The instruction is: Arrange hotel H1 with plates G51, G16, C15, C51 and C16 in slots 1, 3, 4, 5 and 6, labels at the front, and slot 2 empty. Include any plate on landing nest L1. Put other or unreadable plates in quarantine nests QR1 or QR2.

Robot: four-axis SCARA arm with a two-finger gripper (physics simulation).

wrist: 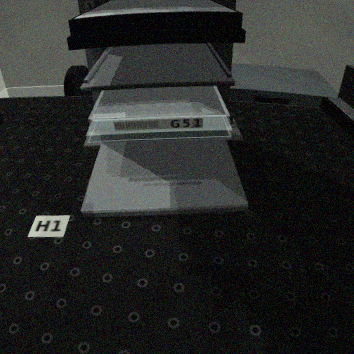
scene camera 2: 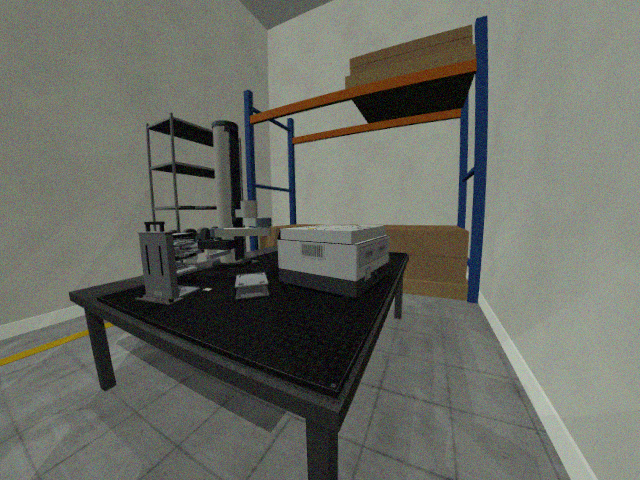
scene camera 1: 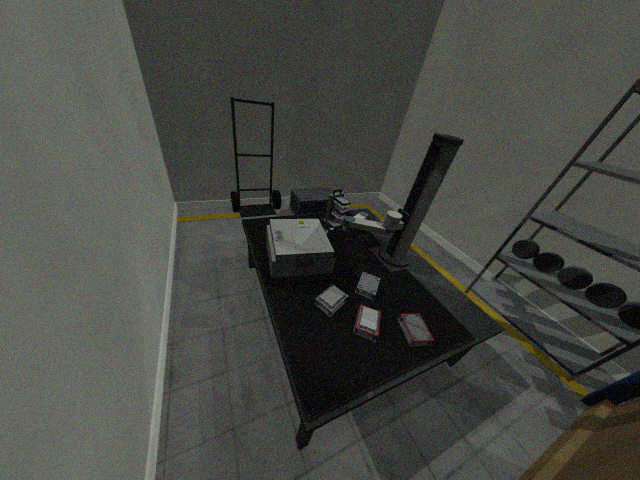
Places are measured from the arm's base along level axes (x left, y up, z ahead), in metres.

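Pixels of known places: gripper, fingertip midpoint: (wrist: 161,84) (scene camera 2: 194,256); arm's base, origin of the base link: (scene camera 2: 232,263) (scene camera 1: 393,256).
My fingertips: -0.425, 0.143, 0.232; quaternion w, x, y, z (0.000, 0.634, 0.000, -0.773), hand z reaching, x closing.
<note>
For each thing: its top centre in the pictures, then the offset to it from my fingertips, as dx, dy, dz. "spot": a spot on its surface instead. Level surfaces: height alone.
- clear plate labelled G51, middle of its top: (wrist: 158,80) (scene camera 2: 177,268) -0.094, -0.032, +0.021
- shelf, middle of its top: (wrist: 157,58) -0.105, -0.018, +0.023
- black-sided plate, surface spot: (wrist: 155,31) spot: -0.029, +0.016, +0.008
- white instrument, middle of its top: (scene camera 2: 335,226) (scene camera 1: 300,234) +0.320, +0.116, +0.556
- black table, its level: dy -0.130
Hotel H1 (scene camera 1: 330,214) (scene camera 2: 159,266) stands at the table's far end in scene camera 1; its H1 tag (wrist: 49,226) shows in the wrist view. A clear plate labelled G51 (wrist: 186,123) lies in the lowest slot, label at the front. The shelf (wrist: 160,65) above it is bare. A black-sided plate (wrist: 155,31) lies one slot higher; its label is unreadable. My gripper (scene camera 2: 204,242) is open and empty beside the hotel, fingertips too small to make out clearly. Two red-edged nests (scene camera 1: 368,321) (scene camera 1: 416,329) stand near the front; the first bears a white-topped plate.
A white instrument (scene camera 1: 301,240) (scene camera 2: 330,255) stands on the black table (scene camera 1: 330,382) (scene camera 2: 268,335). Two grey nests (scene camera 1: 331,298) (scene camera 1: 368,285) stand between it and the arm's column (scene camera 1: 426,180) (scene camera 2: 222,170); which is L1 is unreadable.
</note>
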